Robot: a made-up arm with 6 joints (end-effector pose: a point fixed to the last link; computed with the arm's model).
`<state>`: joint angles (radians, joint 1 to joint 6).
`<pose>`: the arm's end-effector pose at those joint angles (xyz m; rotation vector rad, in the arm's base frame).
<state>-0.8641 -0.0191 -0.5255 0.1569 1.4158 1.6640</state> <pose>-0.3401 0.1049 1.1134 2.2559 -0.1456 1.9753</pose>
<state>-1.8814 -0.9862 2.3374 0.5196 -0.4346 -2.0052</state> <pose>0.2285 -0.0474 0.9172 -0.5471 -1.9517 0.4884</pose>
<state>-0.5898 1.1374 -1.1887 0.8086 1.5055 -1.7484</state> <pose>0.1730 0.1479 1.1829 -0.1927 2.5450 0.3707</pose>
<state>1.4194 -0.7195 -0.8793 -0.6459 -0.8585 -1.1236</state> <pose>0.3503 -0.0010 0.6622 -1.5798 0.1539 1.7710</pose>
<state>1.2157 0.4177 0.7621 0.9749 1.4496 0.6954</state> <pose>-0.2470 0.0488 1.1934 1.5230 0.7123 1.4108</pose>
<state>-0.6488 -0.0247 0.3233 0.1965 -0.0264 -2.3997</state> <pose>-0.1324 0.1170 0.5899 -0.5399 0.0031 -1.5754</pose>
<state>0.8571 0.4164 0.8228 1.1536 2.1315 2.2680</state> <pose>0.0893 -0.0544 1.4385 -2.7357 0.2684 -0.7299</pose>
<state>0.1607 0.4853 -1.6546 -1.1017 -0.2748 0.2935</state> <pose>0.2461 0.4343 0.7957 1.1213 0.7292 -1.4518</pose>
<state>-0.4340 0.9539 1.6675 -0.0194 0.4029 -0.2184</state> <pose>0.2139 0.0460 0.9836 -1.7865 1.1394 1.3550</pose>
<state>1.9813 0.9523 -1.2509 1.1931 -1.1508 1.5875</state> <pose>0.2204 -0.4825 0.8252 -0.5343 -1.2272 -0.8232</pose>
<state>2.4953 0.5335 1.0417 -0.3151 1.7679 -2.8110</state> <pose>-0.0648 0.1423 1.3563 -0.9772 -2.6230 1.0218</pose>
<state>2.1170 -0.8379 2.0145 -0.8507 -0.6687 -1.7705</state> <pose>-0.0896 0.3633 0.8353 1.2673 0.1820 1.1952</pose>
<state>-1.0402 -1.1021 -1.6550 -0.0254 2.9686 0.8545</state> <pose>-0.1980 -0.3049 0.2479 -0.8221 0.1676 -1.0005</pose>
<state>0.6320 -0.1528 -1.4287 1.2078 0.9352 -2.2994</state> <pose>-0.0958 0.4801 0.6834 1.1211 0.3390 -0.6033</pose>
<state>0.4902 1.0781 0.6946 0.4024 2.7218 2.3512</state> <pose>0.6823 0.0348 1.3353 -3.0095 0.4766 0.6466</pose>
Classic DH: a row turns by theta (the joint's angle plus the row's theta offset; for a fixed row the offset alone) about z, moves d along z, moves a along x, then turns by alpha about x. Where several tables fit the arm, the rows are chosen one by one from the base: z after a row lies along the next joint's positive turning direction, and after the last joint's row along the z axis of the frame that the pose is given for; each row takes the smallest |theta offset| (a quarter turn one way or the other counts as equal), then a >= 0, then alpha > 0; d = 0 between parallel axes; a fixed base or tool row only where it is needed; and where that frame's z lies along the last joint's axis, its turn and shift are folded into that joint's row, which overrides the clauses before.
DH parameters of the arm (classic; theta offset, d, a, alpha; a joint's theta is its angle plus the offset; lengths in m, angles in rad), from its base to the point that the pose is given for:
base (fixed): 0.7779 0.7269 0.0863 2.5984
joint 1: 0.8693 0.1955 0.041 2.2868
joint 2: -0.9686 0.2267 0.1963 1.1409
joint 3: -1.3466 0.197 0.0024 -1.2882
joint 4: 0.875 0.1393 0.09 -1.0523
joint 5: 0.151 0.012 -0.0974 1.2208
joint 6: 0.6521 -0.2867 -0.0129 -0.2169
tool (fixed): 0.2235 -0.1628 0 0

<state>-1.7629 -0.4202 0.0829 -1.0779 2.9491 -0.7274</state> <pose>-0.1132 -0.1618 1.4342 0.6547 2.5372 0.8968</pose>
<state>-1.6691 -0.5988 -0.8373 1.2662 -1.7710 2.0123</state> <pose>0.1277 0.4558 0.9062 -0.5879 -1.9736 2.0094</pose>
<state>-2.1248 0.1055 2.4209 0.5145 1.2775 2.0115</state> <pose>-0.0923 0.0751 1.2439 1.1329 -2.4058 -0.0239</pose>
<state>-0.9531 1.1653 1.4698 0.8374 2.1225 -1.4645</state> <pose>-0.0239 0.8817 0.7624 1.7508 -0.4681 0.0588</pose>
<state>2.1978 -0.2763 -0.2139 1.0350 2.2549 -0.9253</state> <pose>-0.2317 0.5347 0.7893 0.9843 0.0631 0.1632</pose>
